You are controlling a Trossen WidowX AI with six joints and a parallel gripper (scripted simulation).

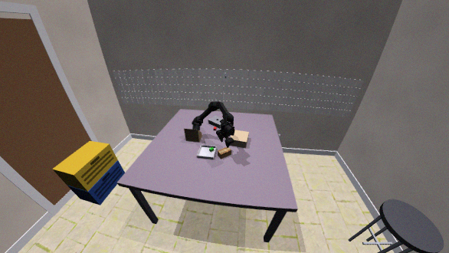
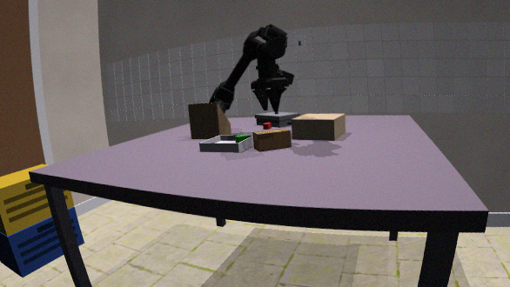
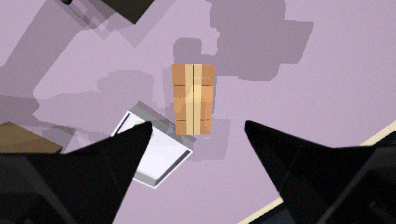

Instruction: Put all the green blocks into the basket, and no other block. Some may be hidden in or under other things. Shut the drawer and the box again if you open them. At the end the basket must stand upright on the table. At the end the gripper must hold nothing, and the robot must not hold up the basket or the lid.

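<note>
My hand is 12 cm above the small brown box. From my hand the other things lie so: red block 37 cm to the left, 20 cm behind, 14 cm below; then flat lid 50 cm to the left, 21 cm behind, 10 cm below; then tray 16 cm behind, 14 cm below, 1 cm to the right.
</note>
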